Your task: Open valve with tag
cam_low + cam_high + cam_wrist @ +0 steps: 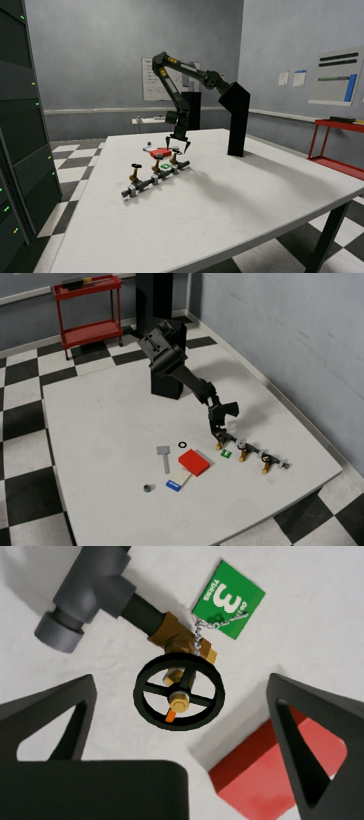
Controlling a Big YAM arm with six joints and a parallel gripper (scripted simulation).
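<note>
My gripper is now 70 mm short of the green tag, 20 mm to the left of it and 80 mm above it. From my hand the other things lie so: grey t-shaped tool: 130 mm behind, 230 mm to the right, 80 mm below; card: 10 mm ahead, 280 mm to the right, 70 mm below; red box: 160 mm to the right, 70 mm below.
</note>
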